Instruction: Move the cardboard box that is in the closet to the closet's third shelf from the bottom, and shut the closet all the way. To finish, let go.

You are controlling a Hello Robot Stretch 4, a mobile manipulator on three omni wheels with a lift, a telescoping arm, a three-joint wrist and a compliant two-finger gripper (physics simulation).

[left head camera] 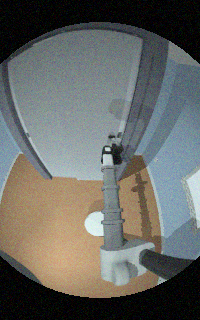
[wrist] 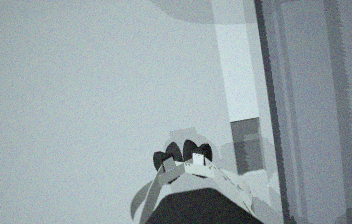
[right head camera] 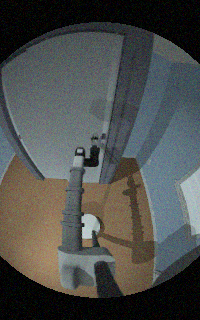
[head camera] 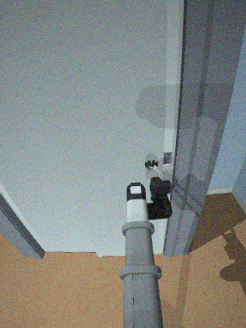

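Where they show: gripper, fingertip midpoint: [left head camera: 110, 135] [wrist: 182, 153] [right head camera: 93, 136] [head camera: 150, 161]; robot's base, link origin: [left head camera: 97, 222] [right head camera: 86, 225].
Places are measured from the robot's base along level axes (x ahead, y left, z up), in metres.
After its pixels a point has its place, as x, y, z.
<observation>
The closet's pale grey door panel [head camera: 75, 100] @[0.806, 0.229, 1.374] [left head camera: 65, 95] @[0.806, 0.314, 1.419] [right head camera: 55, 95] @[0.806, 0.248, 1.444] [wrist: 100, 75] @[0.808, 0.008, 1.169] fills the opening between the dark grey frame sides. A small dark rectangular plate [head camera: 167, 158] @[0.821, -0.177, 1.034] [wrist: 248, 150] @[0.820, -0.177, 1.030] sits on the pale strip near its right edge. Whether the door is fully shut cannot be told. The cardboard box and the shelves do not show; the panel hides the inside. My gripper [head camera: 151, 164] @[0.767, -0.082, 1.057] [left head camera: 115, 135] [right head camera: 94, 137] @[0.767, -0.082, 1.057] [wrist: 182, 153] @[0.767, -0.082, 1.057] is shut with nothing between its dark fingertips. It is in front of the panel, left of the plate; contact with the panel cannot be told.
The right frame side [head camera: 200, 65] @[0.778, -0.274, 1.470] [wrist: 310, 100] @[0.778, -0.249, 1.092] stands close to the right of my wrist. The left frame side [head camera: 20, 230] @[0.789, 0.958, 0.445] is across the opening. A blue wall [left head camera: 175, 130] @[1.046, -1.227, 1.147] with a window [right head camera: 192, 205] @[-0.042, -1.229, 0.918] is at the right. A white disc [left head camera: 94, 223] @[0.000, 0.055, 0.187] is below my arm [head camera: 140, 250] @[0.267, -0.003, 1.180].
</observation>
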